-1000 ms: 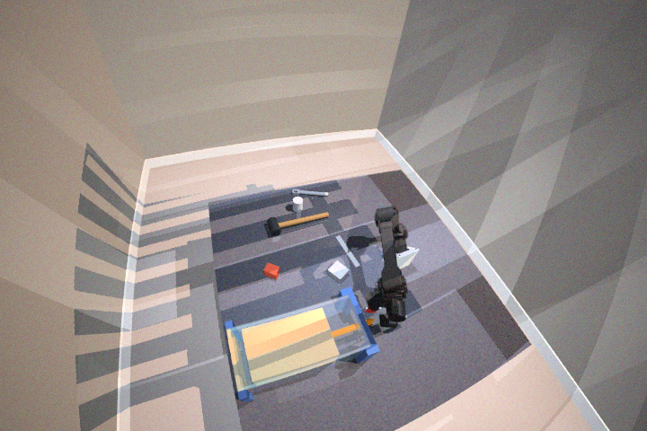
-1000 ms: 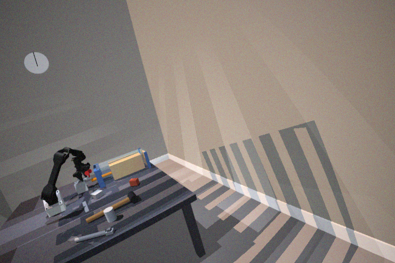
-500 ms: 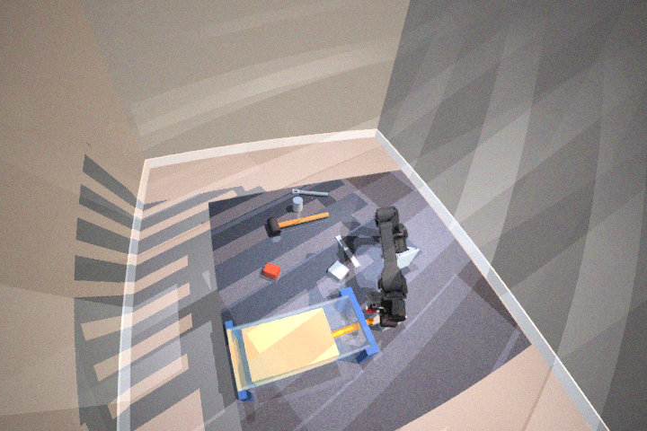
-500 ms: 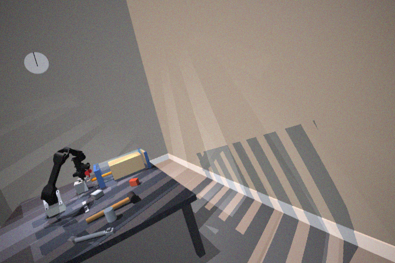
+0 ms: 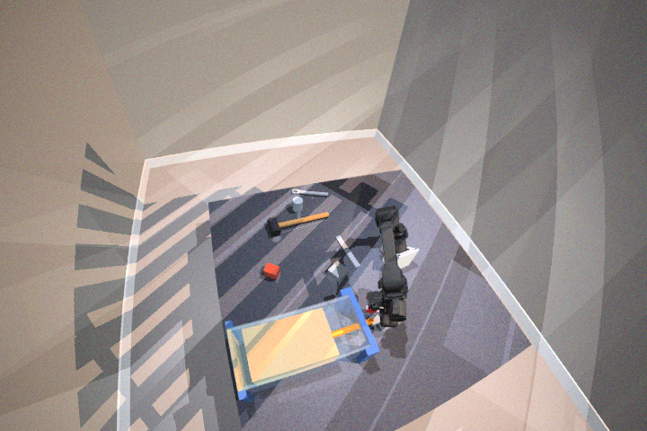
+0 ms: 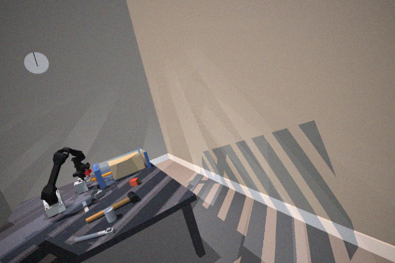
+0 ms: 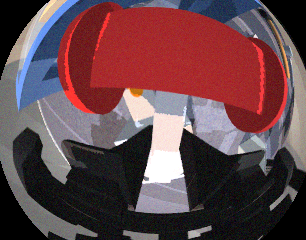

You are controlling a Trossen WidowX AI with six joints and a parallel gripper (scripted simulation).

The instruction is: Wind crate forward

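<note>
Right now the red knob is 5 cm ahead of my gripper tip, 2 cm to the right of it and 4 cm above it. Round my gripper tip: blue frame 11 cm ahead, 1 cm to the left, 1 cm above; then winch handle 1 cm ahead, 1 cm to the right, 2 cm above; then winch 6 cm behind, 1 cm to the left, 6 cm below.
</note>
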